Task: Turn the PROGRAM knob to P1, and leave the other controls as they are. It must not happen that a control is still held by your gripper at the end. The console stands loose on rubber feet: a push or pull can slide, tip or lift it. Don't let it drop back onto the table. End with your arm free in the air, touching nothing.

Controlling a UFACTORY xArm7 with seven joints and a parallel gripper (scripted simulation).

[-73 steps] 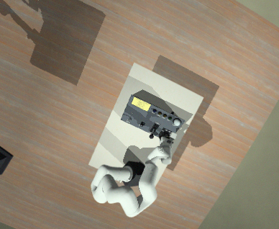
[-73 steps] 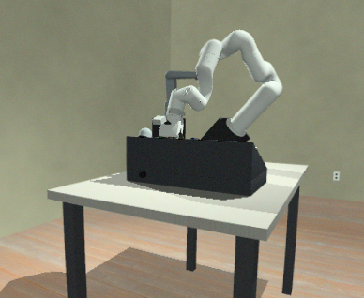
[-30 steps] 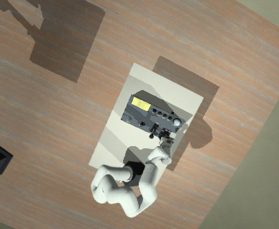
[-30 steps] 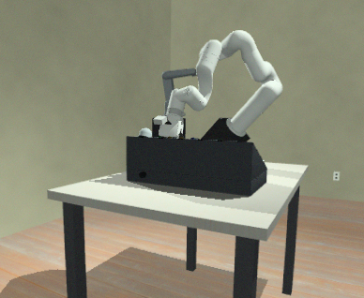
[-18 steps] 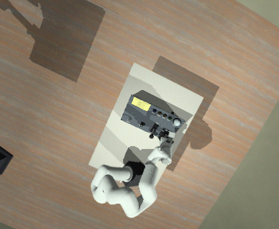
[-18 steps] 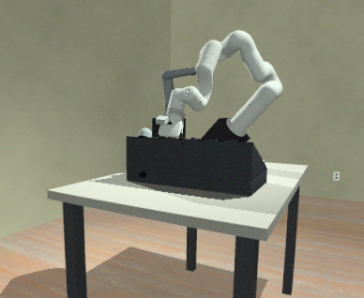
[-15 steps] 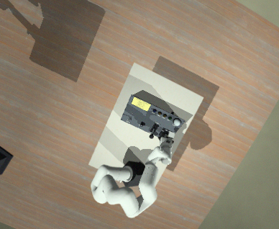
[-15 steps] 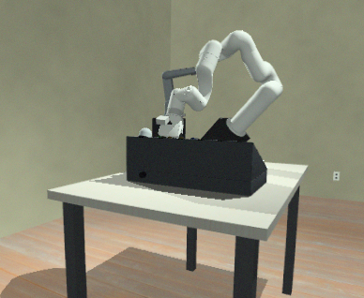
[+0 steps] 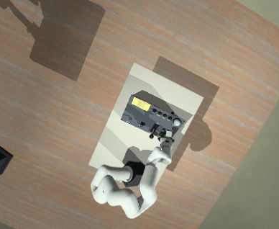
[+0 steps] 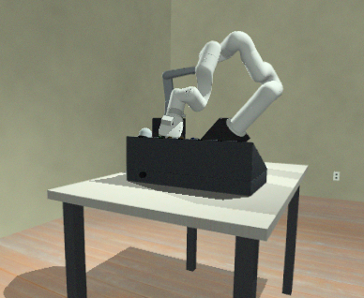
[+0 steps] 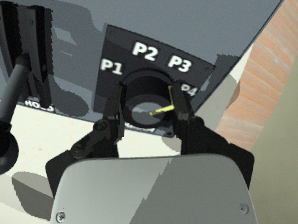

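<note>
The cycle lever is 5 cm behind my hand and 11 cm to the left of it. Also, from my hand: dark grey console 18 cm to the left, 3 cm below; small knob 5 cm behind, 23 cm to the left.
</note>
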